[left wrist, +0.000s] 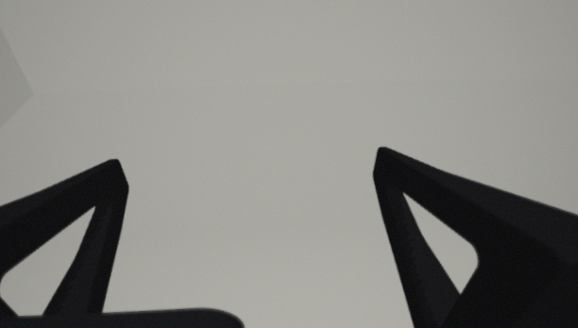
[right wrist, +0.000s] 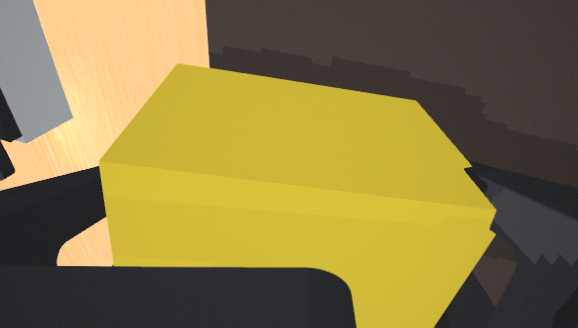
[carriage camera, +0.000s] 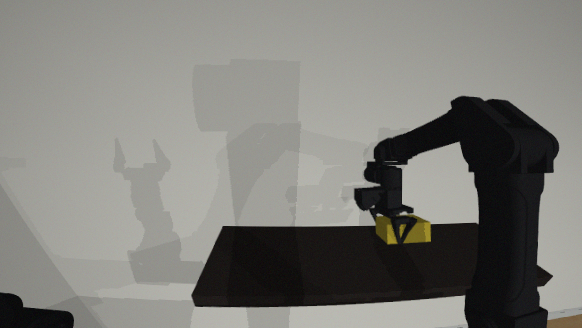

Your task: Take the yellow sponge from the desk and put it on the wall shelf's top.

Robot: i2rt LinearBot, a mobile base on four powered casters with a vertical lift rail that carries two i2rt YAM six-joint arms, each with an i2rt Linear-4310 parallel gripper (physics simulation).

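Frame: origin at the left arm's base, x back, y left, z down, level; metres.
Seen in the pictures: left gripper, between the fingertips: (left wrist: 251, 166); right gripper, between the fingertips: (right wrist: 289, 160) (carriage camera: 390, 237).
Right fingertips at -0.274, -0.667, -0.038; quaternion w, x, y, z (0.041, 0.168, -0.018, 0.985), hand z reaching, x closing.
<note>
A point is followed by its place in that frame, as x, y, z.
A yellow sponge (carriage camera: 417, 232) @(-0.243, -0.716, -0.082) (right wrist: 280, 135) @(-0.282, -0.636, -0.070) is held in my right gripper (carriage camera: 392, 232) @(-0.274, -0.667, -0.038) (right wrist: 289, 160) @(-0.274, -0.667, -0.038), whose fingers are shut on its two sides. The sponge is level and overlaps the back right part of the dark wall shelf's top (carriage camera: 340, 265) @(-0.265, -0.527, 0.065) (right wrist: 400, 30) @(-0.295, -0.645, 0.065) in the carriage view. Whether its underside touches the shelf cannot be told. In the right wrist view part of the sponge is hidden by the dark gripper body. My left gripper (left wrist: 251, 166) @(-0.013, -0.002, -0.444) is open and empty, facing the pale wall. The desk does not show.
The shelf is fixed against the grey wall (carriage camera: 350, 60) @(-0.439, -0.527, -0.515) (left wrist: 250, 100) @(-0.445, 0.012, -1.266), which carries shadows of the robot. My right arm (carriage camera: 507, 225) @(-0.065, -0.651, -0.263) stands in front of the shelf's right end. A dark robot part (carriage camera: 37, 317) @(-0.031, -0.023, -0.142) shows at the lower left. Light wooden floor (right wrist: 135, 30) @(0.807, -1.052, 1.065) lies below.
</note>
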